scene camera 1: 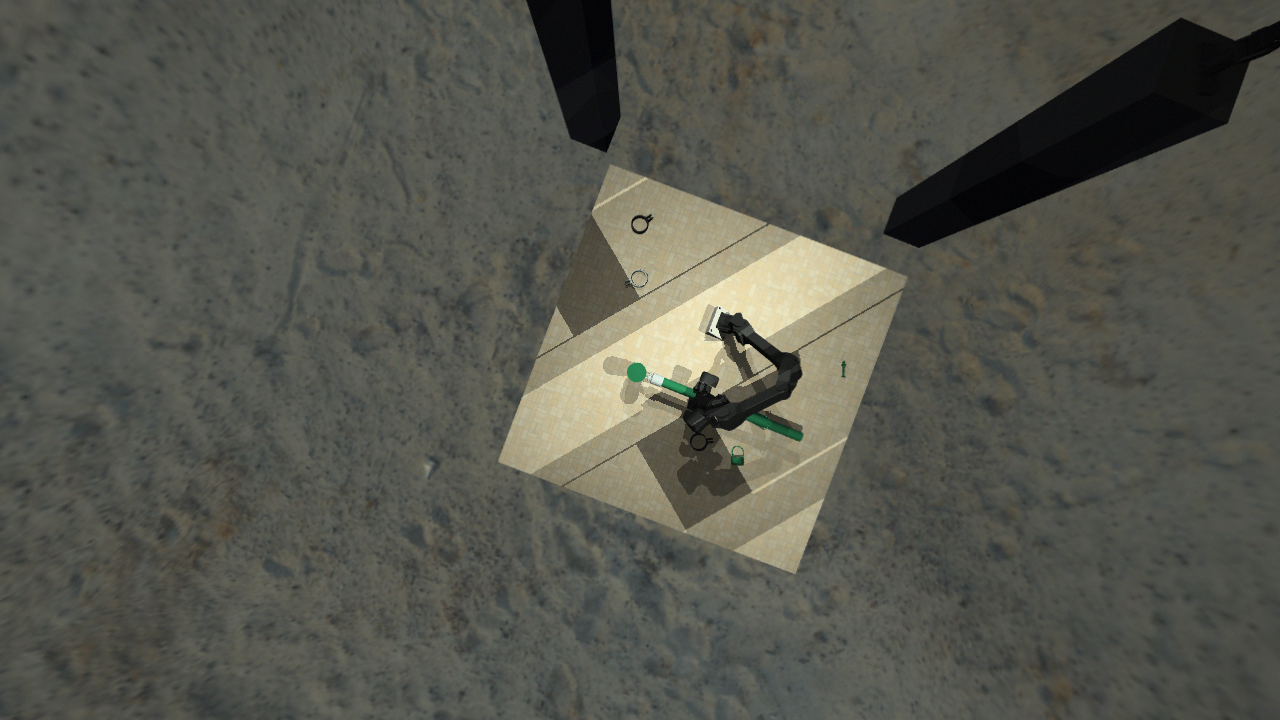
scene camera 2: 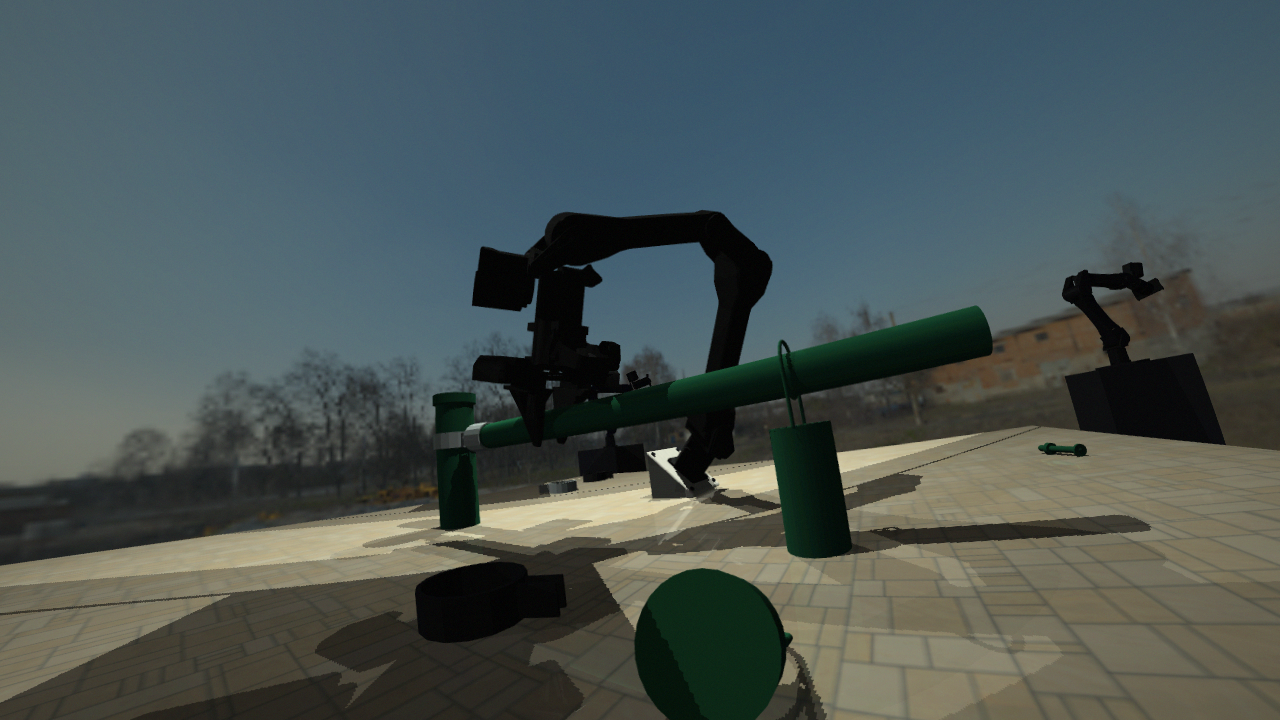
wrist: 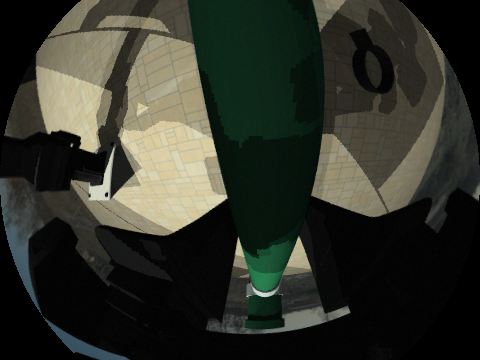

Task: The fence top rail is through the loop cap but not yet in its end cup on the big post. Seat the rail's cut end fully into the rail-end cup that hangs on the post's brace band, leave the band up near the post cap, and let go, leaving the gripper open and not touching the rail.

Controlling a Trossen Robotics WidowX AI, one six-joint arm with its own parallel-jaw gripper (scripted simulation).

Labels:
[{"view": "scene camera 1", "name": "green top rail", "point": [773, 426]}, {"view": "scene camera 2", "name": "gripper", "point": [549, 445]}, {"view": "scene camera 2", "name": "green top rail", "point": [956, 336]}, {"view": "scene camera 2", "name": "black band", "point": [470, 602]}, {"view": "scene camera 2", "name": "big green post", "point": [456, 467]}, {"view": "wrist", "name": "gripper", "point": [264, 198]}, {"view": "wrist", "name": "green top rail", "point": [262, 75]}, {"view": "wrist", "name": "black band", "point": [361, 38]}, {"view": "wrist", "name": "big green post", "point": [263, 312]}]

